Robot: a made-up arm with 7 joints.
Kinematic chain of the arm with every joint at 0, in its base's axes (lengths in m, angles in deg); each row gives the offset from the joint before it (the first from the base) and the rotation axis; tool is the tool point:
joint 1: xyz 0 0 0 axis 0 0.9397 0.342
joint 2: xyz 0 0 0 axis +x
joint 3: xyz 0 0 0 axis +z
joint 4: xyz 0.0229 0 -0.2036 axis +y
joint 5: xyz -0.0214 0 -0.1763 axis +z
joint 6: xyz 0 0 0 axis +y
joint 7: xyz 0 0 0 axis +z
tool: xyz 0 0 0
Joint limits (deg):
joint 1: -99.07..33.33
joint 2: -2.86..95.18
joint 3: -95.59..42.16
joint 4: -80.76..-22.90
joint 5: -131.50..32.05
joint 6: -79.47..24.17
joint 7: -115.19..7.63
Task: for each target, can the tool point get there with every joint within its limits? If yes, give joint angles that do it. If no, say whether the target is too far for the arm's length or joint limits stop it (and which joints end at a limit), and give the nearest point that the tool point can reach.
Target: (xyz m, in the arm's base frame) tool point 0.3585 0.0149 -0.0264
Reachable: yes | joints -60.40 20.26 1.34 -53.14 -60.16 -13.29 -95.12
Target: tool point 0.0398 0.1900 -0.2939
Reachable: yes | joints 11.84 54.88 -48.30 -59.38 -4.32 -31.26 -33.32
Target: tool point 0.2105 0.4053 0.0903
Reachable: no: too far | nearest point 0.1723 0.3318 0.0739 | short by 0.084 m
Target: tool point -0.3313 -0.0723 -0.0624
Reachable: no: joint limits stop it (at a limit: joint 1, joint 3, joint 4) | nearest point -0.1766 -0.0366 -0.2626 | short by 0.255 m
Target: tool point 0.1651 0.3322 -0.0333
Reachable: yes | joints -20.43 86.52 -28.94 -39.68 -51.88 8.74 -14.18
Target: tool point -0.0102 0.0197 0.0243
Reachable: no: joint limits stop it (at a limit: joint 1, joint 2, joint 4) | nearest point -0.0759 0.2111 0.2261 | short by 0.286 m
